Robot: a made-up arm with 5 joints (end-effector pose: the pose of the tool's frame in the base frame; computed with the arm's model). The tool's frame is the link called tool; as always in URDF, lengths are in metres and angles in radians.
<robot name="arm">
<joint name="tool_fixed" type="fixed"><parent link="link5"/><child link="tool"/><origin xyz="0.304 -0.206 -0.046" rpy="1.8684 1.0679 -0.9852"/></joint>
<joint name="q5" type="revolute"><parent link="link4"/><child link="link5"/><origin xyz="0.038 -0.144 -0.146" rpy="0 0 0"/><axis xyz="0 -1 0"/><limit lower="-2.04" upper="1.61"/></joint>
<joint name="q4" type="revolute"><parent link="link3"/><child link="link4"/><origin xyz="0.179 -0.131 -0.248" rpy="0 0 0"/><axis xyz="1 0 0"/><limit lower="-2.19" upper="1.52"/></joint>
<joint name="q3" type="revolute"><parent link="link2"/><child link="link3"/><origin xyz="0.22 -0.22 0.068" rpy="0 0 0"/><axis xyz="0.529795 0.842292 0.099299"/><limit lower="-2.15" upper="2.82"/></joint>
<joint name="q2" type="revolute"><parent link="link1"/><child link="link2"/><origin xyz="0.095 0.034 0.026" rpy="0 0 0"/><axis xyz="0 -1 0"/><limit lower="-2.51" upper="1.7"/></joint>
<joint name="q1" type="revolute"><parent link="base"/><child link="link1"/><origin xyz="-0.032 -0.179 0.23" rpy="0 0 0"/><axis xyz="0 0 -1"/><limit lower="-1.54" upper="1.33"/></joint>
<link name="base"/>
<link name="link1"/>
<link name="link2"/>
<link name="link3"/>
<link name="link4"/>
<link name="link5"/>
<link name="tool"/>
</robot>
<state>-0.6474 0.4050 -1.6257 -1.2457 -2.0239</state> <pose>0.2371 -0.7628 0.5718 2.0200 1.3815 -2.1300</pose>
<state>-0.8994 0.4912 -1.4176 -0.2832 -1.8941</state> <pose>0.8905 -0.5190 0.7223 1.6861 1.0008 -1.2209</pose>
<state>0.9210 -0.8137 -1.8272 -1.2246 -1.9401</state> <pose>-0.3368 -0.7666 0.6375 1.8204 0.2845 2.4538</pose>
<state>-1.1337 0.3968 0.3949 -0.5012 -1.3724</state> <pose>0.8638 0.0469 -0.1733 0.1894 0.3553 -1.3548</pose>
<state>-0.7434 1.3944 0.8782 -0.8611 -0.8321</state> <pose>0.9301 -0.1037 0.4297 1.4860 0.6279 -0.6866</pose>
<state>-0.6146 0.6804 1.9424 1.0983 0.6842</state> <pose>-0.1777 -0.0600 -0.2007 -0.9151 0.3608 2.3627</pose>
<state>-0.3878 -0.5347 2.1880 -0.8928 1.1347</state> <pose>-0.0381 -0.2391 -0.0985 -1.2194 0.7356 2.8739</pose>
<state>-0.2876 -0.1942 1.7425 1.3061 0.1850</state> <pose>-0.3651 0.0791 0.0246 -0.2495 -0.2245 2.0022</pose>
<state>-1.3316 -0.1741 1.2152 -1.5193 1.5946</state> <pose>0.2165 0.2981 0.0987 2.2850 0.5302 1.7694</pose>
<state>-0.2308 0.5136 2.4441 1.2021 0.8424</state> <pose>-0.4431 -0.1115 0.1382 -0.2692 0.0930 2.2167</pose>
